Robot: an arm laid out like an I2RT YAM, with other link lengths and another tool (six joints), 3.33 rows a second.
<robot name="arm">
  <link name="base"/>
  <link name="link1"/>
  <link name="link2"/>
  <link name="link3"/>
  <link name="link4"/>
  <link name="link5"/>
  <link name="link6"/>
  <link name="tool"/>
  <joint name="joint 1" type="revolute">
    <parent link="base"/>
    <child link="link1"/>
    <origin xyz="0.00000 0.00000 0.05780"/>
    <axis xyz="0 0 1"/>
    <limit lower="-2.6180" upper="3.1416"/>
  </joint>
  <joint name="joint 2" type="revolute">
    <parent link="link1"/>
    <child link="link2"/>
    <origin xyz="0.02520 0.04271 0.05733" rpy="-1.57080 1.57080 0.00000"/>
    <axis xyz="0 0 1"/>
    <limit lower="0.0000" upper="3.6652"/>
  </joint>
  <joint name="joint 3" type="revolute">
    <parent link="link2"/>
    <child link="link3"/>
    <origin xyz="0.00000 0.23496 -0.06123" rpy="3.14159 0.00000 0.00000"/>
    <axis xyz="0 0 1"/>
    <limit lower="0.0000" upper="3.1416"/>
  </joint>
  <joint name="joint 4" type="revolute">
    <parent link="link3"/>
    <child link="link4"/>
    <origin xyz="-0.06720 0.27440 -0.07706"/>
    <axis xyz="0 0 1"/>
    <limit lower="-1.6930" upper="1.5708"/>
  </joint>
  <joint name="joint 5" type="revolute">
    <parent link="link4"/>
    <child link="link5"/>
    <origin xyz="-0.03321 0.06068 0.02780" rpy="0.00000 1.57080 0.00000"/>
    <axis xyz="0 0 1"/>
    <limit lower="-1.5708" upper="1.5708"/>
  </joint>
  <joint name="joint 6" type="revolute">
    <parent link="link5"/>
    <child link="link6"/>
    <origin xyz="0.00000 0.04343 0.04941" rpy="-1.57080 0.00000 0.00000"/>
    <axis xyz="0 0 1"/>
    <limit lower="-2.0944" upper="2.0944"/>
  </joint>
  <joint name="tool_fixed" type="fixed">
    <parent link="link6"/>
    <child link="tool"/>
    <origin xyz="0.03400 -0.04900 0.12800" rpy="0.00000 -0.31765 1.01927"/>
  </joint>
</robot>
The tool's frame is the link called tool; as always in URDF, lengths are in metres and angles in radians.
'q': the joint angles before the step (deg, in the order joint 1, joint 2, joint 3, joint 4, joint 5, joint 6). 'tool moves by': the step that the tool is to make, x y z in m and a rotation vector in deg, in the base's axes. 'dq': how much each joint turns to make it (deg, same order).
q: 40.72 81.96 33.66 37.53 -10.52 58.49
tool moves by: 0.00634 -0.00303 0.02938 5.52 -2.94 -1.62
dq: -0.54 -1.83 -0.68 5.11 0.77 2.45
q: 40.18 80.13 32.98 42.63 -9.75 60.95
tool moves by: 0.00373 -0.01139 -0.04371 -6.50 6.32 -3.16
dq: -0.41 0.97 -1.19 -6.93 2.86 -0.48
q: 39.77 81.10 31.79 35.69 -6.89 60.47
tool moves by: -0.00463 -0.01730 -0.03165 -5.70 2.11 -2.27
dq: -0.39 -1.41 -3.15 -3.75 2.66 -2.41
